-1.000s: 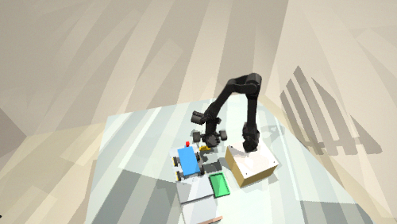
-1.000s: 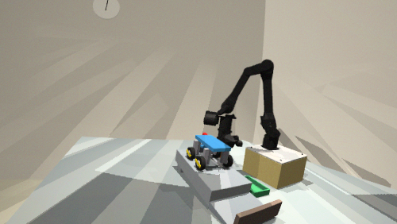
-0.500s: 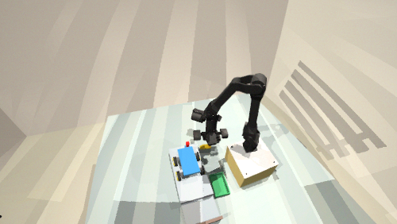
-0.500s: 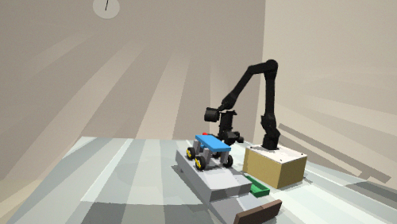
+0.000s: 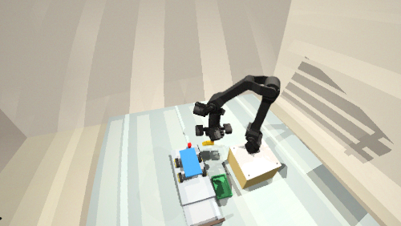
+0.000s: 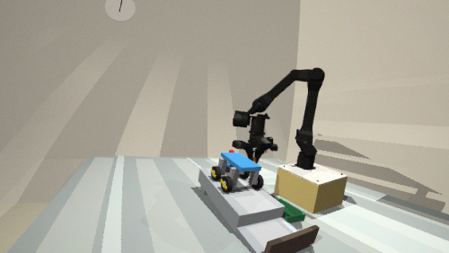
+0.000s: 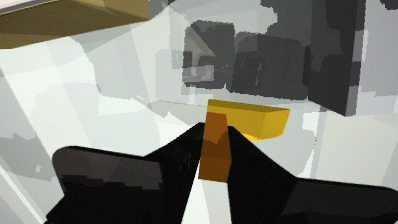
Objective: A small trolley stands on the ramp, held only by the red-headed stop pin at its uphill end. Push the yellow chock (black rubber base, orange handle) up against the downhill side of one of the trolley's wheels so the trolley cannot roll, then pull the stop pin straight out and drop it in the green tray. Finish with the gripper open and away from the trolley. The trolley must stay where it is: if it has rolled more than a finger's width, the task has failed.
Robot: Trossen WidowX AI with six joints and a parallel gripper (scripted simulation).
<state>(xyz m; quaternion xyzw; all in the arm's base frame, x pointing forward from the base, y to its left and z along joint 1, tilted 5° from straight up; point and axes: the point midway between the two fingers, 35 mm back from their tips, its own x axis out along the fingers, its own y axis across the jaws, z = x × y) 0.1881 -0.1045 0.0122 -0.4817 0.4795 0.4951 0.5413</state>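
Now: the green tray 23 cm to the left of my gripper tip, 10 cm below it and 1 cm behind it. The rest, counted from my gripper tip: blue-topped trolley: 16 cm to the left, 13 cm ahead, 2 cm above; red-headed stop pin: 13 cm ahead, 6 cm to the left, 3 cm above; yellow chock: 2 cm ahead, 1 cm below.
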